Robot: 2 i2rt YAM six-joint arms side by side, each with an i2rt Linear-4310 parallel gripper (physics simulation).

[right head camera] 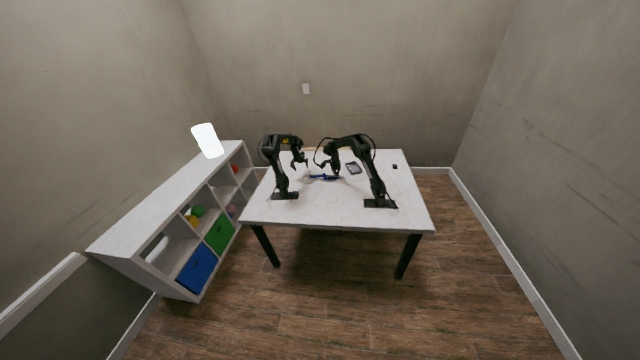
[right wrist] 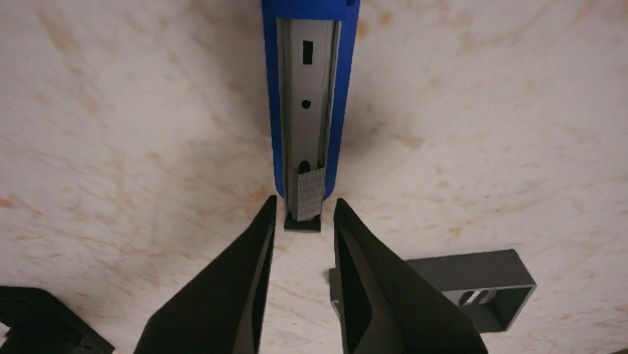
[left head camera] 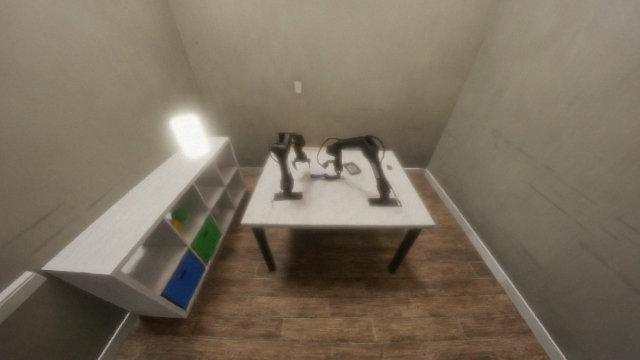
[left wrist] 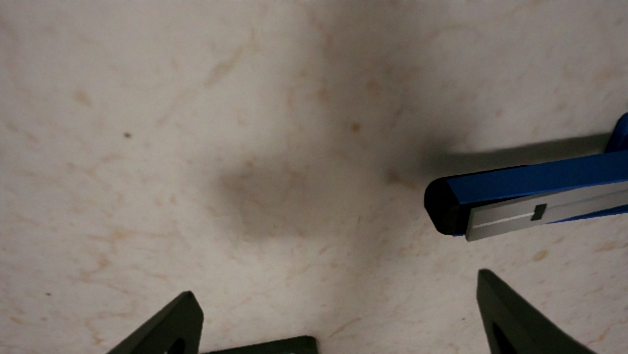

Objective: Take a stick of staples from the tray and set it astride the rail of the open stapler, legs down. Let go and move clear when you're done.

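Seen in the pictures: left gripper, fingertip midpoint: (right head camera: 302, 169) (left head camera: 303, 169) (left wrist: 329, 292); right gripper, fingertip midpoint: (right head camera: 336, 174) (right wrist: 306, 205) (left head camera: 338, 174); left arm's base, link origin: (right head camera: 285, 196) (left head camera: 288, 196); right arm's base, link origin: (right head camera: 379, 204) (right wrist: 56, 323) (left head camera: 382, 202).
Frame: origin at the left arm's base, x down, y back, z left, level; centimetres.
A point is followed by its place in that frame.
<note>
The blue stapler (left head camera: 324, 176) @[y -17.1, x -3.2, z -27.4 cm] (right head camera: 320, 176) @[y -17.1, x -3.3, z -25.6 cm] (left wrist: 530, 172) @[y -19.6, x -2.8, z -21.7 cm] lies open on the table, its metal rail (right wrist: 307, 82) @[y -18.5, x -2.8, z -32.2 cm] facing up in the right wrist view. A short grey stick of staples (right wrist: 312, 192) @[y -18.9, x -3.0, z -37.4 cm] sits at the rail's near end, slightly skewed to it; its legs are hidden. My right gripper (right wrist: 306, 205) @[y -18.7, x -3.0, z -38.4 cm] (right head camera: 336, 173) @[y -18.7, x -3.0, z -38.4 cm] is partly open above that end, a fingertip apart on each side of the stick. My left gripper (left wrist: 329, 292) @[y -20.6, x -8.0, z -11.4 cm] (right head camera: 300, 166) @[y -20.6, x -8.0, z -11.4 cm] is wide open and empty, left of the stapler. The grey tray (right wrist: 462, 269) @[y -30.7, x -1.3, z -46.8 cm] lies at lower right in the right wrist view.
A small black object (left head camera: 389, 167) @[y -28.0, x -1.4, z -84.8 cm] (right head camera: 394, 166) @[y -28.1, x -1.5, z -84.9 cm] lies toward the table's far right. Dark parts show at the bottom of the left wrist view and the lower left of the right wrist view. A white shelf unit (left head camera: 135, 205) (right head camera: 160, 197) stands left of the table.
</note>
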